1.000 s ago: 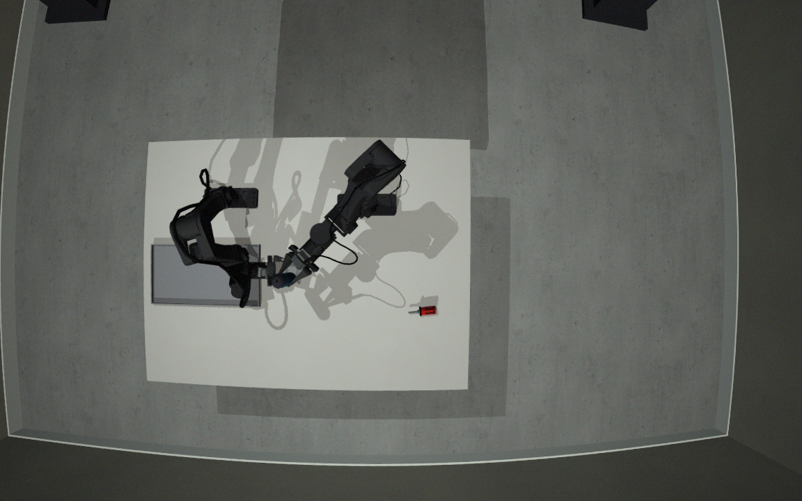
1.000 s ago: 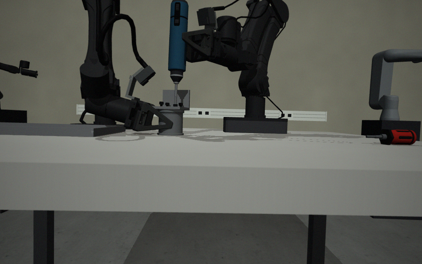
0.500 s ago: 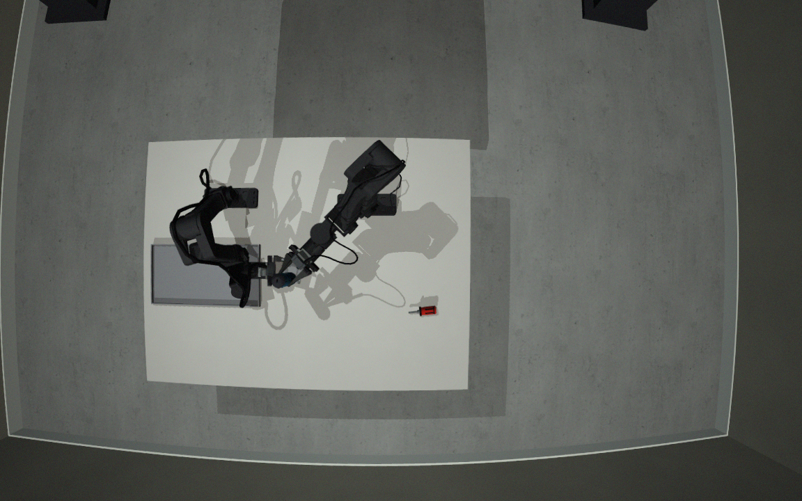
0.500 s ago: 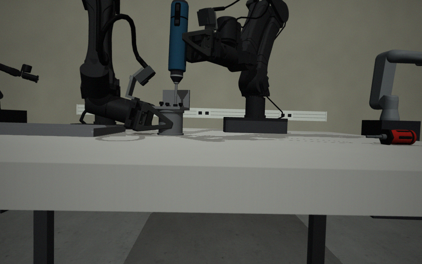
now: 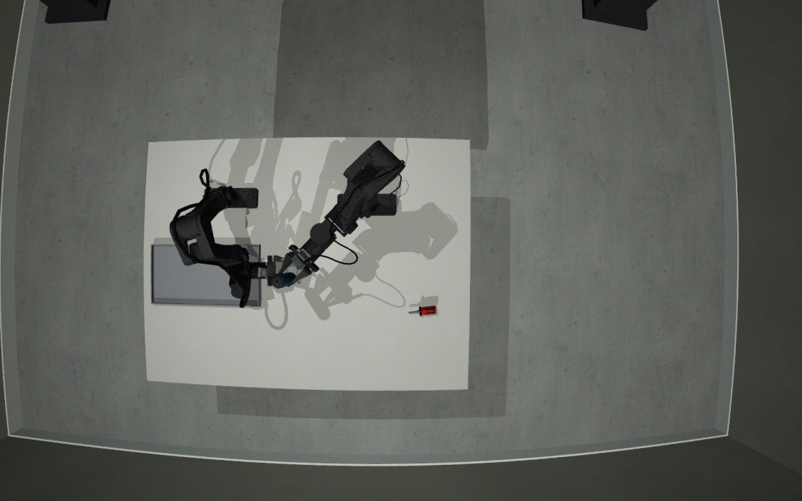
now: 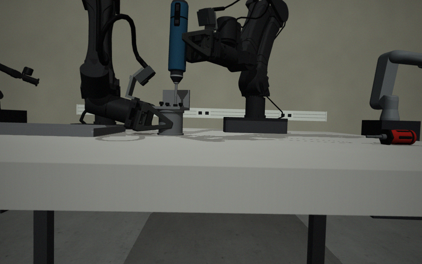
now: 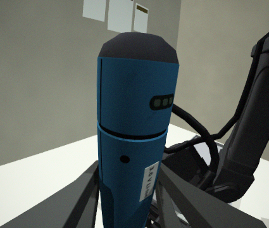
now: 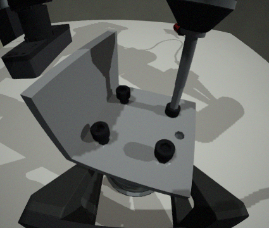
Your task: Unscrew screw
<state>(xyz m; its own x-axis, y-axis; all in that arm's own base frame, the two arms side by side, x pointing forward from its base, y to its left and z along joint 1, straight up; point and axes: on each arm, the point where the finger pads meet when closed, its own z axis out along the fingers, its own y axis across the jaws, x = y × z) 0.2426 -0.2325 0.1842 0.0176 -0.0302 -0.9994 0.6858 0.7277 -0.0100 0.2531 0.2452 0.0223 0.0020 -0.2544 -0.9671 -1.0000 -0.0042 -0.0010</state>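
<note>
Right now the joint module is right at my right hand. Also, from my right hand: flat grey plate (340 mm to the right, 40 mm ahead, 20 mm below); grey l-shaped bracket (50 mm above); screwdriver bit (70 mm above, 20 mm ahead, 10 mm to the left).
</note>
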